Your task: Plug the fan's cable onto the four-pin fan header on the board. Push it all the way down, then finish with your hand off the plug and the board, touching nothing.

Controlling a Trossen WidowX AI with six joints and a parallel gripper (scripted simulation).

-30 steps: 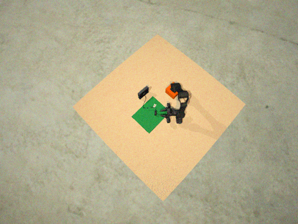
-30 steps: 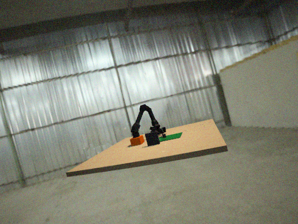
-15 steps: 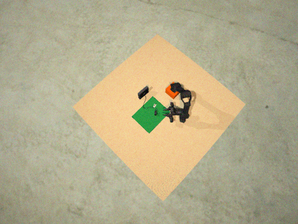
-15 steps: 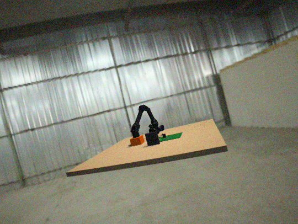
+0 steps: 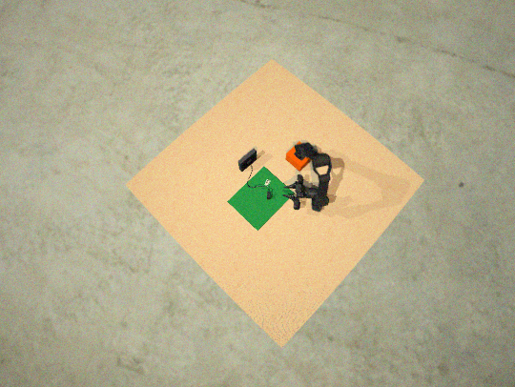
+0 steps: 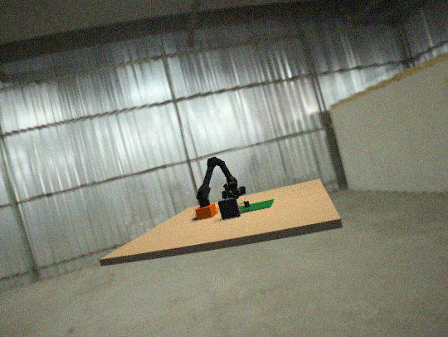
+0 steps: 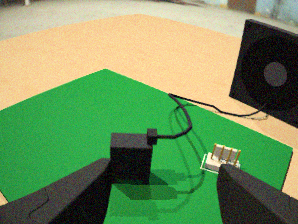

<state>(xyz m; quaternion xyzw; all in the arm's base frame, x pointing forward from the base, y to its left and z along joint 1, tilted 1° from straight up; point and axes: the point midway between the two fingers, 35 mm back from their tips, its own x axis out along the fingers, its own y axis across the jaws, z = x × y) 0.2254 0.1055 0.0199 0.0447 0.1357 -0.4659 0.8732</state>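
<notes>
Now: the black plug 6 cm ahead of my gripper tip, 5 cm to the right of it and 7 cm below it. Also, from my gripper tip: white four-pin fan header (12 cm to the right, 9 cm below); then black fan (1 cm behind, 27 cm to the right, 3 cm below); then green board (9 cm ahead, 8 cm to the right, 10 cm below).
</notes>
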